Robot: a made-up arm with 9 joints.
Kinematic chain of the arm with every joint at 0, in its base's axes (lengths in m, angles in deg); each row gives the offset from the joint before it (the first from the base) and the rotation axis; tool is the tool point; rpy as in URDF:
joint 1: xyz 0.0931 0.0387 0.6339 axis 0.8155 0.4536 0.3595
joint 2: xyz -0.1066 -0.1 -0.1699 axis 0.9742 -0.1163 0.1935
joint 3: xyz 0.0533 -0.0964 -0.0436 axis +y
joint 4: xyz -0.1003 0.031 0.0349 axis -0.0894 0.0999 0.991
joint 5: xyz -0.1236 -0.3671 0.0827 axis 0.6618 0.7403 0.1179
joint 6: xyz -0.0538 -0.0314 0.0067 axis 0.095 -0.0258 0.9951
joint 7: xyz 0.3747 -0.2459 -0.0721 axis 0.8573 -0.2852 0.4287
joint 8: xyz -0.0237 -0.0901 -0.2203 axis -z
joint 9: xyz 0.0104 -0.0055 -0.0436 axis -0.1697 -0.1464 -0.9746
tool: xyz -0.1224 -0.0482 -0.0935 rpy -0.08 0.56 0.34
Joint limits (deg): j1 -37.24..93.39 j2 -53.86..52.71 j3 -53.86..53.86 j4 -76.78..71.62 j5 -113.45..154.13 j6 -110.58..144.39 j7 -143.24..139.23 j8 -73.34..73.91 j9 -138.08..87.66
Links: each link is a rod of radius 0.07 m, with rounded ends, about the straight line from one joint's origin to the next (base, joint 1, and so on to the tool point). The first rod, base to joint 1, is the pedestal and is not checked.
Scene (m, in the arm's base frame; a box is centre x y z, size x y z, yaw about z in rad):
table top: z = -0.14
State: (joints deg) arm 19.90 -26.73 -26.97 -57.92 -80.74 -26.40 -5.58 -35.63 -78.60
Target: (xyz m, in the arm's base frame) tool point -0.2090 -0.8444 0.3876
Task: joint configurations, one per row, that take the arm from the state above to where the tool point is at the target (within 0.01 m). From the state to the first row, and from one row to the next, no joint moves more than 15 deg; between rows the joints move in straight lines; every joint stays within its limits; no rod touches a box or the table.
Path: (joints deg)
1: 26.07 -22.82 -27.99 -56.32 -77.08 -11.86 8.34 -40.36 -82.53
2: 32.23 -18.91 -29.02 -54.73 -73.42 2.68 22.25 -45.08 -86.45
3: 38.40 -15.00 -30.04 -53.13 -69.76 17.23 36.17 -49.81 -90.38

